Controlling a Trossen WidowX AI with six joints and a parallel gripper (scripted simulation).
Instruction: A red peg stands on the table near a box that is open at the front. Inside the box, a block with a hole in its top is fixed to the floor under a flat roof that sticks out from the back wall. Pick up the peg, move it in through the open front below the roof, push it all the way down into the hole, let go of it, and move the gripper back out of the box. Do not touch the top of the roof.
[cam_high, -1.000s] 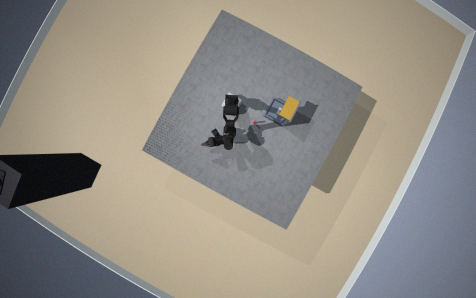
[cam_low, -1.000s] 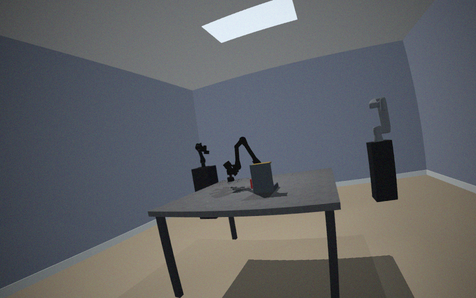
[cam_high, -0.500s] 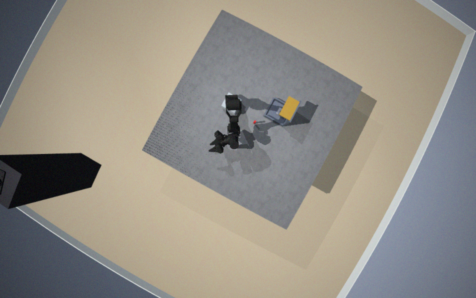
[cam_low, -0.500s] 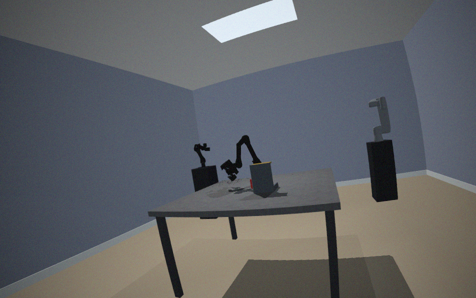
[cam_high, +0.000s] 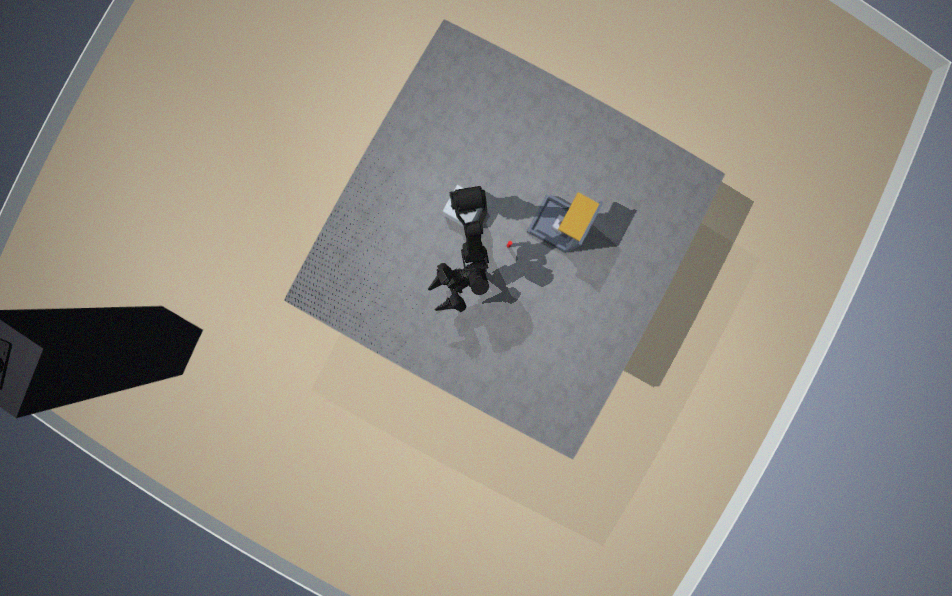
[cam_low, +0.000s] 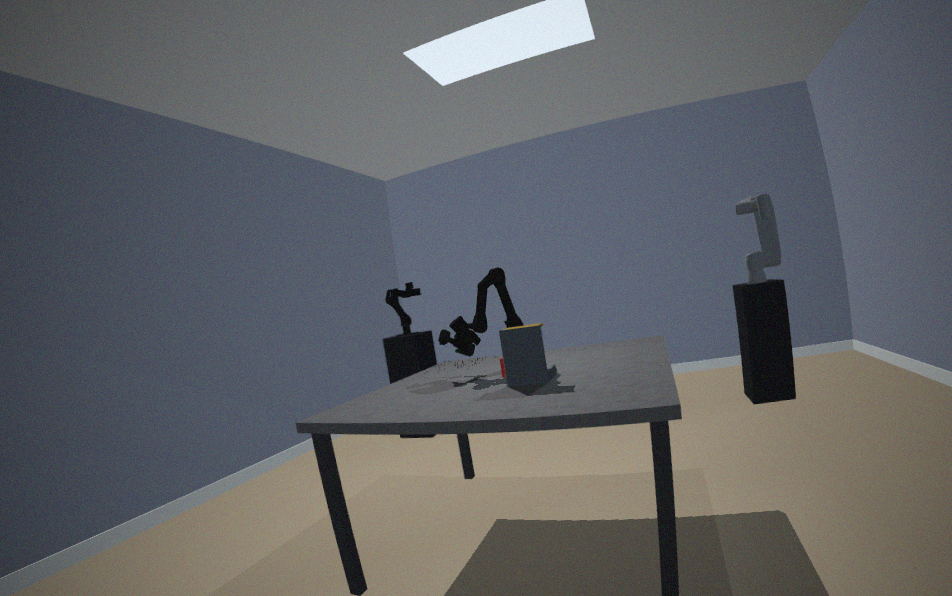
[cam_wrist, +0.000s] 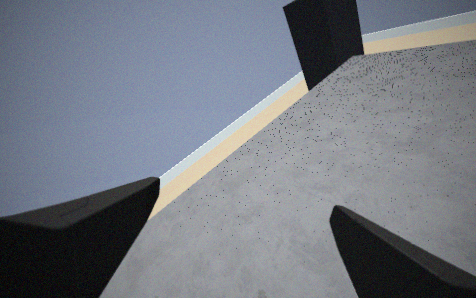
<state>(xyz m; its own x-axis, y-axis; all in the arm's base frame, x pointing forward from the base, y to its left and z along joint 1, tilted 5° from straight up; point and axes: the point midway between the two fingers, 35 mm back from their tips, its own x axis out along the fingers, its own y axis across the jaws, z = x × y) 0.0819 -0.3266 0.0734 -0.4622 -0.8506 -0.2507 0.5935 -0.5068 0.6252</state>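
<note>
The red peg is 31 cm to the left of my gripper tip, 15 cm ahead of it and 10 cm below it. The rest, counted from my gripper tip: orange roof: 47 cm to the left, 31 cm ahead, 7 cm above.
</note>
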